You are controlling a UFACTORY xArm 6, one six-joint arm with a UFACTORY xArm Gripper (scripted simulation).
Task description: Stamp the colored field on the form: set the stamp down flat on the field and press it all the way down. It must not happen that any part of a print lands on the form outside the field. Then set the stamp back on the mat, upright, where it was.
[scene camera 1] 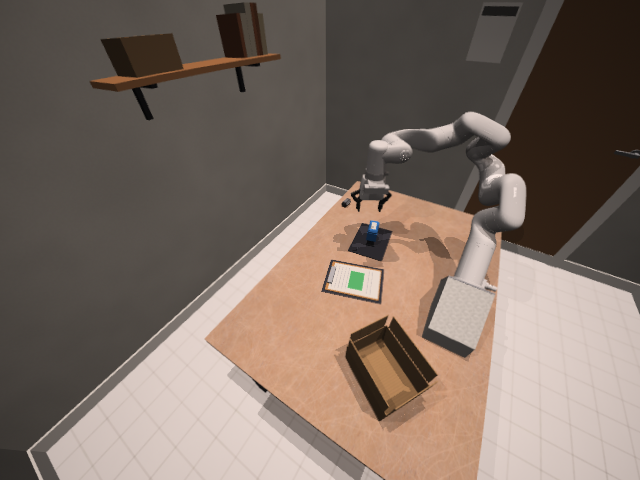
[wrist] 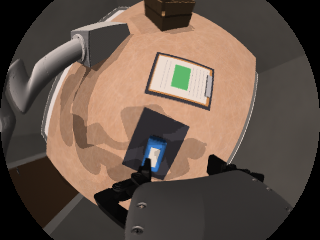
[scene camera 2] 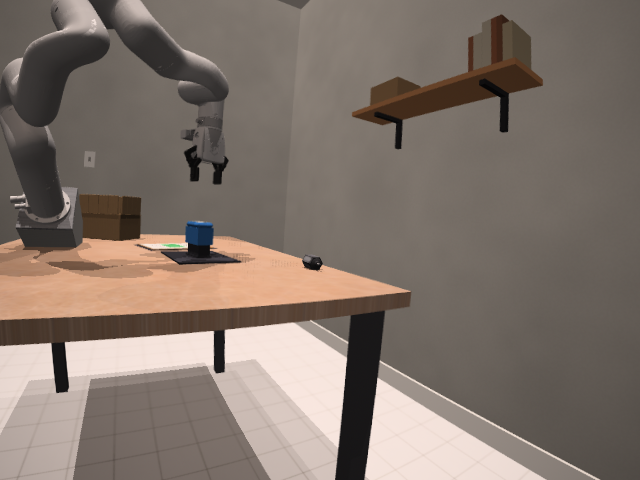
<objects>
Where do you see a cardboard box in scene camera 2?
100, 216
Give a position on a clipboard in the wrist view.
172, 77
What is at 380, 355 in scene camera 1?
A cardboard box.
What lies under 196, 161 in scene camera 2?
My gripper.
</objects>
